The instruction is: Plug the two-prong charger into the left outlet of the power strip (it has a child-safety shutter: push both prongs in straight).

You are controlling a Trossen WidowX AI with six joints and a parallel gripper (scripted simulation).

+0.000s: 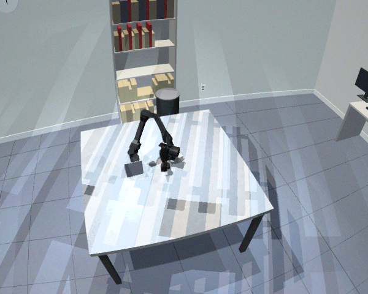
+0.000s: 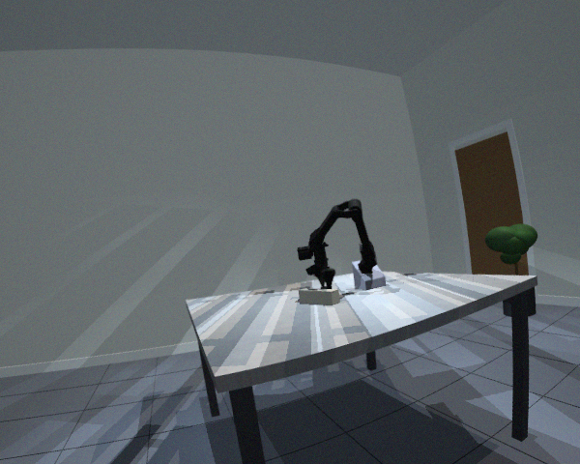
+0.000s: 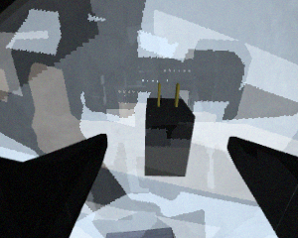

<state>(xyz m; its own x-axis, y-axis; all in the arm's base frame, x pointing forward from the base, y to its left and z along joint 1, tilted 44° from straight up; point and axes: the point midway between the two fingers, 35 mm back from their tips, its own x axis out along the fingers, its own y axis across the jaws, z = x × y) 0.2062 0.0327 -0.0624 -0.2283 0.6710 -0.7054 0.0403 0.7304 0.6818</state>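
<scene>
Now: the black two-prong charger 20 mm ahead of my gripper tip and 10 mm below it.
</scene>
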